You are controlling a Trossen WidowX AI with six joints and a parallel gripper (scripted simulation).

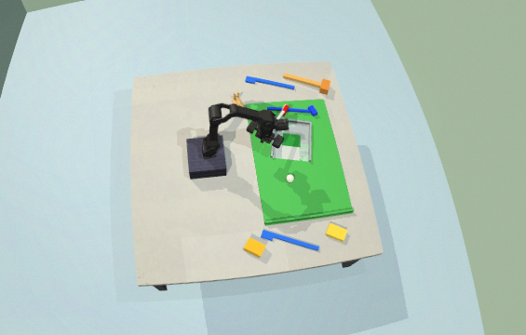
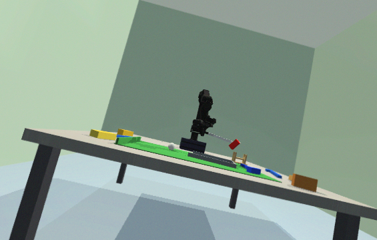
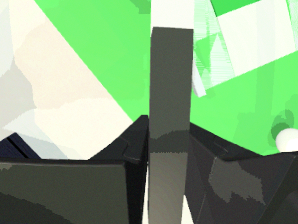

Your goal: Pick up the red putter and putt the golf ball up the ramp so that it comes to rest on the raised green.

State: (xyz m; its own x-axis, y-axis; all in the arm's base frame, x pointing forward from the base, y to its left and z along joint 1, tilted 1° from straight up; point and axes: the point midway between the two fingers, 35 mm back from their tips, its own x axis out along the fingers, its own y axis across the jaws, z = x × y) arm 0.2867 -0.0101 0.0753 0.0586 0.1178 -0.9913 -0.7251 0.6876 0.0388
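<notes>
The red putter is 80 mm ahead of my gripper tip, 90 mm to the left of it and 10 mm above it. The rest, counted from my gripper tip: white golf ball (100 mm ahead, 190 mm to the right, 100 mm below); then small wooden stand (60 mm behind, 320 mm to the left, 90 mm below); then green mat (190 mm ahead, 70 mm to the right, 130 mm below).
</notes>
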